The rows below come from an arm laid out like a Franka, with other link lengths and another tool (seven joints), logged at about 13 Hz.
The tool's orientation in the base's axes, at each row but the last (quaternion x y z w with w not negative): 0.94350, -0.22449, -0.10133, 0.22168; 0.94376, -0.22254, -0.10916, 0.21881; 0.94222, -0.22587, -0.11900, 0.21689; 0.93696, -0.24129, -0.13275, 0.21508; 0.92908, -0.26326, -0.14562, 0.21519; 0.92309, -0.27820, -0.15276, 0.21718; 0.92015, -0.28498, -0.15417, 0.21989; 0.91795, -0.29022, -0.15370, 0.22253; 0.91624, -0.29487, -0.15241, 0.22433
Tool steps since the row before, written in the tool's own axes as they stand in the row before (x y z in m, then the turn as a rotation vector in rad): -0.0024, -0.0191, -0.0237, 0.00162, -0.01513, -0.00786; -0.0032, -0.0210, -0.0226, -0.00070, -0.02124, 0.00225; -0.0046, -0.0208, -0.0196, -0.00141, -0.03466, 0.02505; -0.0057, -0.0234, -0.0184, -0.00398, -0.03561, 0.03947; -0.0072, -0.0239, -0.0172, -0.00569, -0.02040, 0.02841; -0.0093, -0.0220, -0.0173, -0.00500, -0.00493, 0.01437; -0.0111, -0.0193, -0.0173, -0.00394, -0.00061, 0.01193; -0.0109, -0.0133, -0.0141, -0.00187, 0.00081, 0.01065; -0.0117, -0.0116, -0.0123, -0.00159, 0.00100, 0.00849
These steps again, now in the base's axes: 0.0120, 0.0253, 0.0122, 0.00944, 0.01429, -0.00024; 0.0119, 0.0266, 0.0106, 0.00661, 0.01661, -0.01171; 0.0101, 0.0259, 0.0082, 0.00367, 0.01964, -0.03784; 0.0109, 0.0277, 0.0059, -0.00322, 0.01682, -0.05048; 0.0109, 0.0279, 0.0046, -0.00687, 0.00964, -0.03340; 0.0094, 0.0274, 0.0057, -0.00758, 0.00206, -0.01393; 0.0071, 0.0264, 0.0071, -0.00771, -0.00099, -0.00989; 0.0034, 0.0208, 0.0071, -0.00622, -0.00287, -0.00840; 0.0014, 0.0195, 0.0064, -0.00521, -0.00248, -0.00651
